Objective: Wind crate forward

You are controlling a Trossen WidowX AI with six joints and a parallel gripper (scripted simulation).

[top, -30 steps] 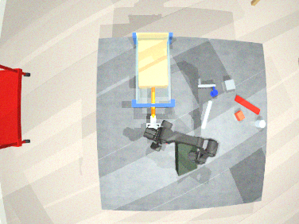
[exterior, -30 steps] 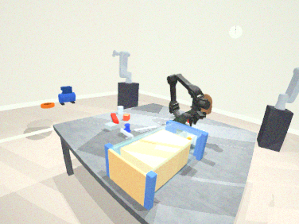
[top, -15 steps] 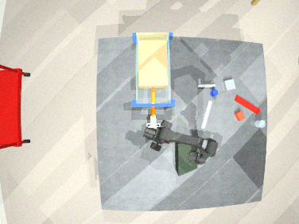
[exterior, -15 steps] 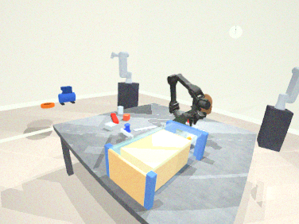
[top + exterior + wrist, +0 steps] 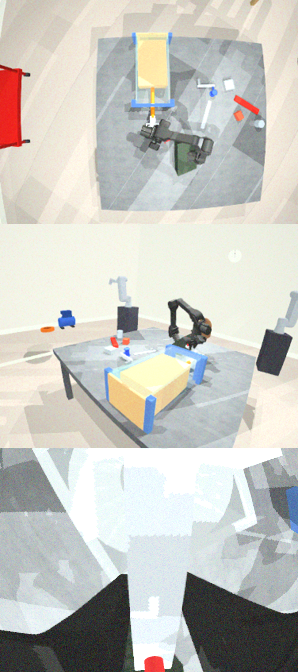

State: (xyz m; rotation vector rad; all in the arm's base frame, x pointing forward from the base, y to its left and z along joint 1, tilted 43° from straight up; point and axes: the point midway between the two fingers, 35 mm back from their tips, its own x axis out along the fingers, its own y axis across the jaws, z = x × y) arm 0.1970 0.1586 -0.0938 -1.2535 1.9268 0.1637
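My gripper tip is 10 mm short of the white winch, 30 mm to the right of it and 70 mm above it. The rest, counted from my gripper tip: blue frame (190 mm ahead, 10 mm to the left, 10 mm above); then white bar (60 mm ahead, 350 mm to the right, 100 mm below); then winch handle with red grip (10 mm behind, 10 mm to the right, 20 mm above).
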